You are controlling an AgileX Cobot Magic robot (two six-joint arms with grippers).
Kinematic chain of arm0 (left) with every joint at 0, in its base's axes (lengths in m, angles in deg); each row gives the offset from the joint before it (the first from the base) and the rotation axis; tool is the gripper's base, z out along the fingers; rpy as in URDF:
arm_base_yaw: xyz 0 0 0.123 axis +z
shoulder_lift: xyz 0 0 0 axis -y
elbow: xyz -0.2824 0 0.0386 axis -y
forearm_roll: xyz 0.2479 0 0.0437 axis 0.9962 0 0.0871
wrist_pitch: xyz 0 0 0 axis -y
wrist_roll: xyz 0.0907 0 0.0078 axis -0.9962 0 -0.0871
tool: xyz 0 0 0 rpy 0 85 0
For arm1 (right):
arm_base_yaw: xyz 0 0 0.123 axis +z
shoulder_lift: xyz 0 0 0 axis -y
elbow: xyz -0.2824 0 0.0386 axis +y
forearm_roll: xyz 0.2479 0 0.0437 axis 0.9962 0 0.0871
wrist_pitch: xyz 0 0 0 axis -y
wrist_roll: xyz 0.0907 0 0.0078 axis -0.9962 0 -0.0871
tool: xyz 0 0 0 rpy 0 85 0
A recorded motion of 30 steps. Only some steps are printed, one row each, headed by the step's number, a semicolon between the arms.
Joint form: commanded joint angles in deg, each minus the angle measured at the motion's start. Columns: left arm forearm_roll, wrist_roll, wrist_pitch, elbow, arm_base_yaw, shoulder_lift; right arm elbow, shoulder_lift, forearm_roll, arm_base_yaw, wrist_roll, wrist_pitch.
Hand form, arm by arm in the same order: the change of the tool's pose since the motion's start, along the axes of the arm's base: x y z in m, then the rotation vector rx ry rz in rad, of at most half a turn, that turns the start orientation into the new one. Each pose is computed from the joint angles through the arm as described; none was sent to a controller.
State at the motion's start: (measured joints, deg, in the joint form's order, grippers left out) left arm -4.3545 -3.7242 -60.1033 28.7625 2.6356 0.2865; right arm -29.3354 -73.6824 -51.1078 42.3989 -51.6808 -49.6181
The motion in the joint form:
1: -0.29 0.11 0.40 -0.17 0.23 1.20; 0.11 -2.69 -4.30 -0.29 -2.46 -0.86
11: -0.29 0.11 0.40 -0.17 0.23 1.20; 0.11 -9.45 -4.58 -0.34 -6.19 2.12
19: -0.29 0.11 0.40 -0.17 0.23 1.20; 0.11 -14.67 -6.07 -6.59 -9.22 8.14
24: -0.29 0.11 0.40 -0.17 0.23 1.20; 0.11 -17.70 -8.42 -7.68 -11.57 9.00
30: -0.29 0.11 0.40 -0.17 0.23 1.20; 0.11 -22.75 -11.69 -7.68 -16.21 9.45
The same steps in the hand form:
1: -0.0026 -0.0005 -0.0004 -0.0050 -0.0251 0.0024; 0.0062 -0.0008 -0.0057 -0.0631 -0.0148 0.0019
11: -0.0026 -0.0005 -0.0004 -0.0050 -0.0251 0.0024; 0.0121 0.0075 -0.0296 -0.0677 0.0463 -0.0135
19: -0.0026 -0.0005 -0.0004 -0.0050 -0.0251 0.0024; 0.0269 -0.0029 -0.0501 -0.0210 0.0884 -0.0876
24: -0.0026 -0.0005 -0.0004 -0.0050 -0.0251 0.0024; 0.0315 -0.0051 -0.0605 -0.0394 0.1018 -0.0997
30: -0.0026 -0.0005 -0.0004 -0.0050 -0.0251 0.0024; 0.0346 -0.0044 -0.0781 -0.0729 0.1242 -0.1142

